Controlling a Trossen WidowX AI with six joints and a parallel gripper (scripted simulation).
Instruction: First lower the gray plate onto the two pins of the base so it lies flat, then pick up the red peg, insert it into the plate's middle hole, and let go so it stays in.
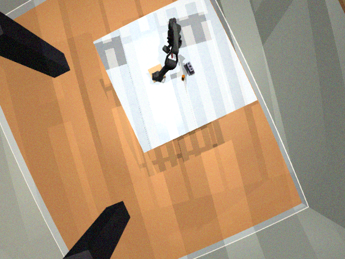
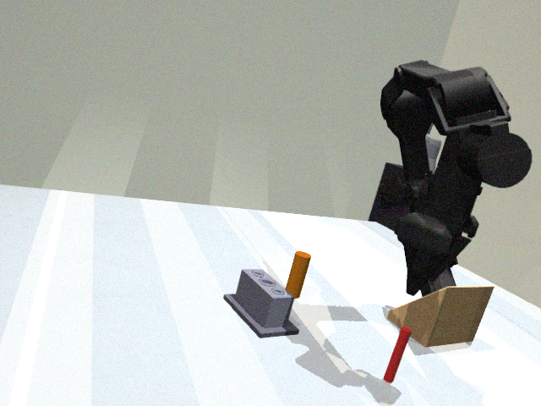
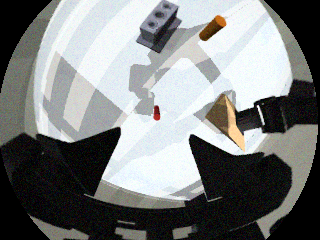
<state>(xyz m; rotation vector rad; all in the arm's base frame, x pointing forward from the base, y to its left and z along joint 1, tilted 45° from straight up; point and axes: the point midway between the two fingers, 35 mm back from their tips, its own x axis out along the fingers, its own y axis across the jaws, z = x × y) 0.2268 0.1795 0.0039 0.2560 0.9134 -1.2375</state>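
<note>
Now: the red peg 100 mm below my gripper tip. The rest, counted from my gripper tip: gray plate 180 mm to the right, 110 mm ahead, 100 mm below; orange peg 250 mm to the right, 100 mm below, 10 mm ahead; base 180 mm to the right, 130 mm below, 110 mm ahead.
</note>
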